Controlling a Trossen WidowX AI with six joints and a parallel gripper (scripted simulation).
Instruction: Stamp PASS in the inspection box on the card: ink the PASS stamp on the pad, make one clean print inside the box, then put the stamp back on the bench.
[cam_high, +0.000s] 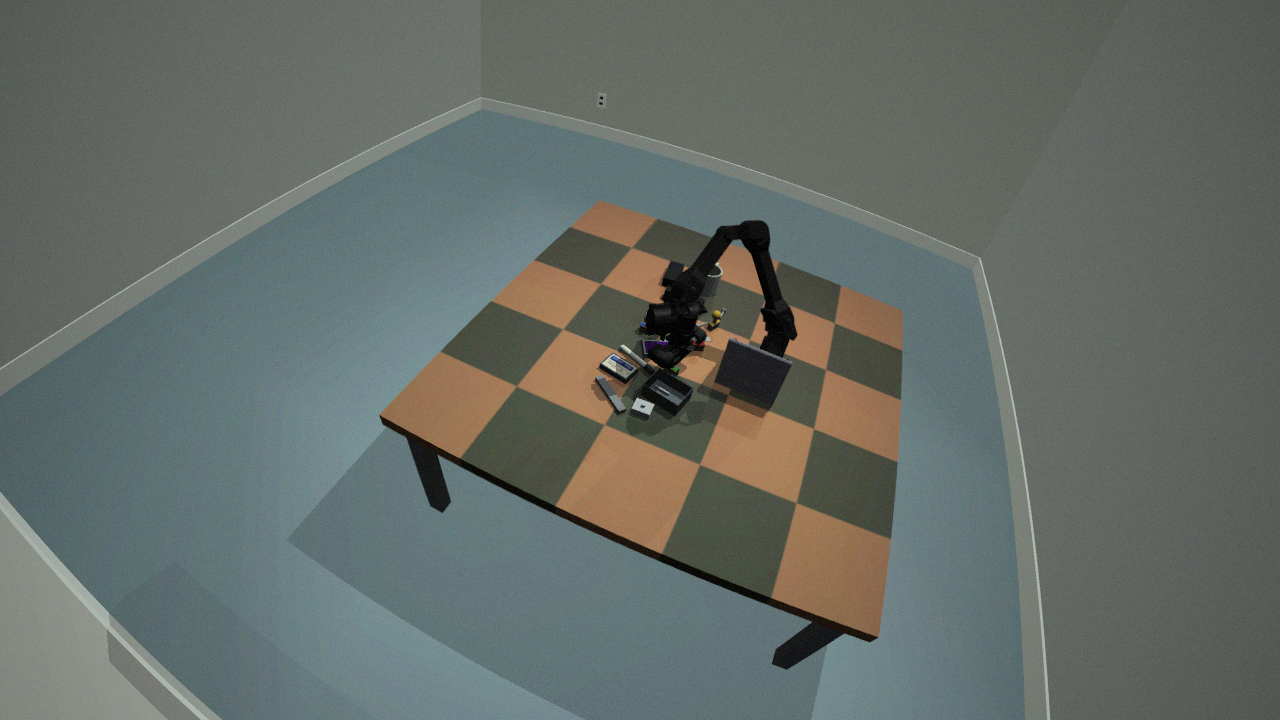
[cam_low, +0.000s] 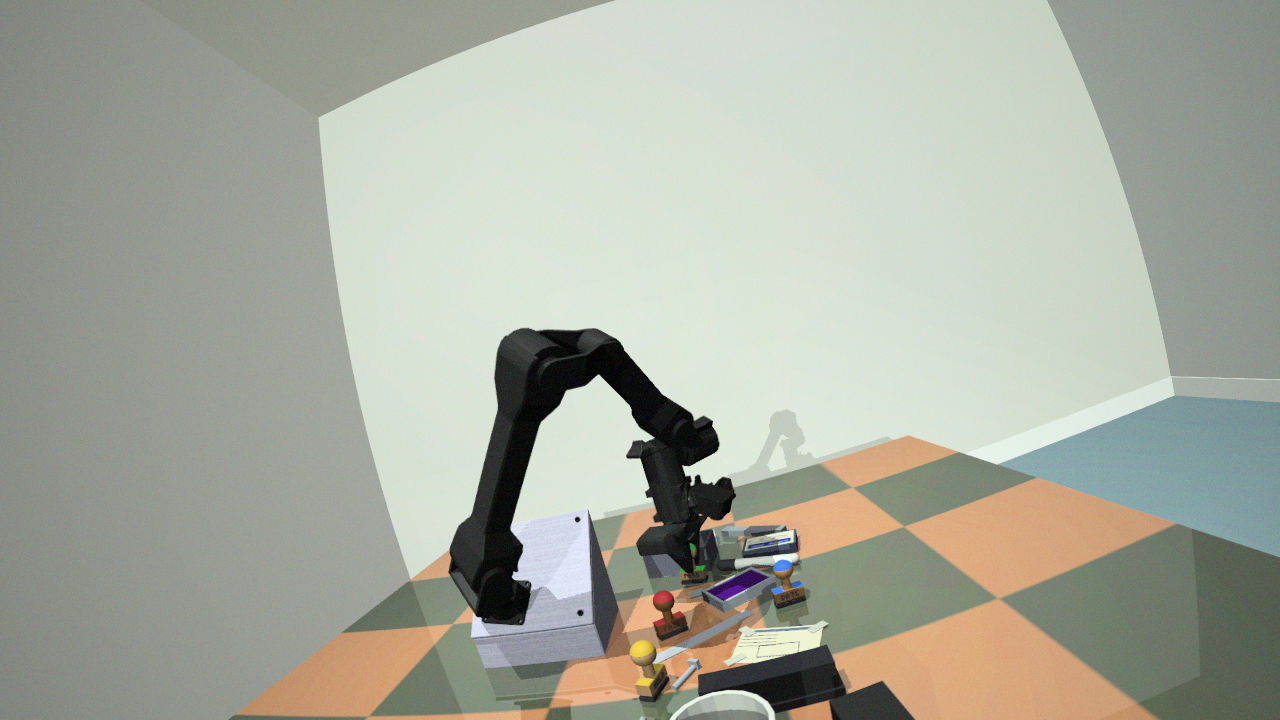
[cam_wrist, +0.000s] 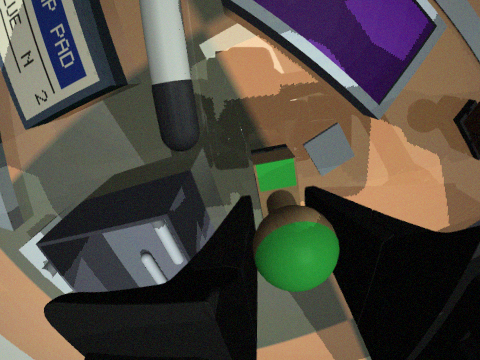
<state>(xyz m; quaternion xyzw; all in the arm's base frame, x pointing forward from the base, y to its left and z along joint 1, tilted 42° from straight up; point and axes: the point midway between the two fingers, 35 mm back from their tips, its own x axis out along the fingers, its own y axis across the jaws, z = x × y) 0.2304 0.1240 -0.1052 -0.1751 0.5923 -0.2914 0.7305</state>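
My gripper tip is right at the green-knobbed stamp. Also, from my gripper tip: purple ink pad (70 mm ahead, 60 mm to the right, 20 mm below); grey tray (90 mm to the left, 30 mm behind, 20 mm below); white marker (80 mm ahead, 20 mm to the left, 20 mm below).
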